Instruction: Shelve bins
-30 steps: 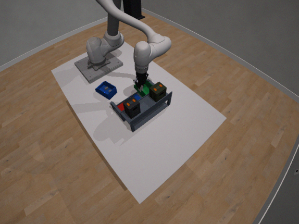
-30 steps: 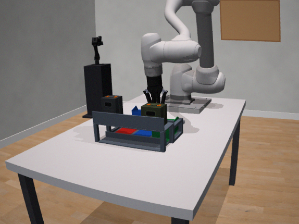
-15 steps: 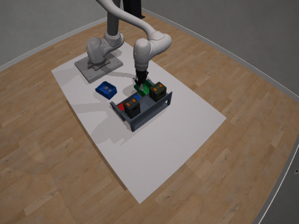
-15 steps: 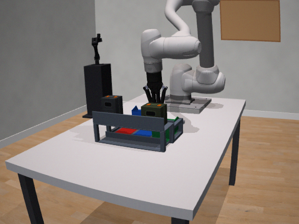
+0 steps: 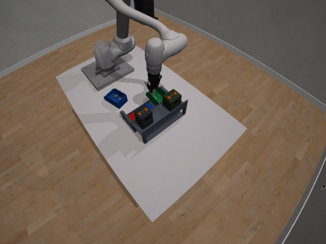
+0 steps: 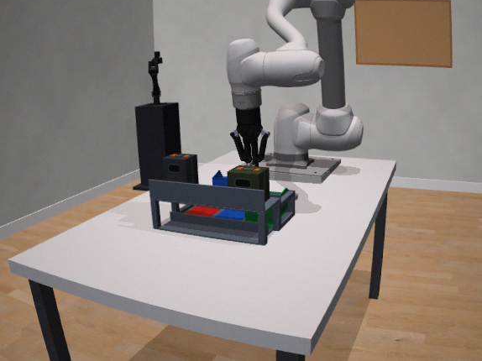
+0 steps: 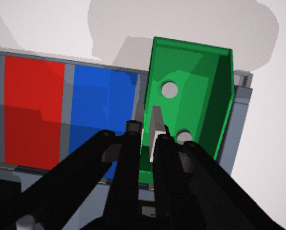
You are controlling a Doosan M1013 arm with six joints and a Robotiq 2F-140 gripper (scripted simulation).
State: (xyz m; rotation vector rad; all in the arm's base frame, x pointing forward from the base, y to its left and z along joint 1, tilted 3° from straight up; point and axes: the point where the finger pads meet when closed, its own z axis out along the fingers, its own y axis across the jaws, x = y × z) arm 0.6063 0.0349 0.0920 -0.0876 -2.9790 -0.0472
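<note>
The green bin lies 100 mm below my hand, 50 mm to the left of it and 10 mm behind it. Round my hand: blue bin: 250 mm behind, 190 mm to the right, 110 mm below; then red mark: 180 mm to the right, 140 mm below, 40 mm ahead; then blue mark: 140 mm below, 70 mm to the right, 40 mm ahead.
</note>
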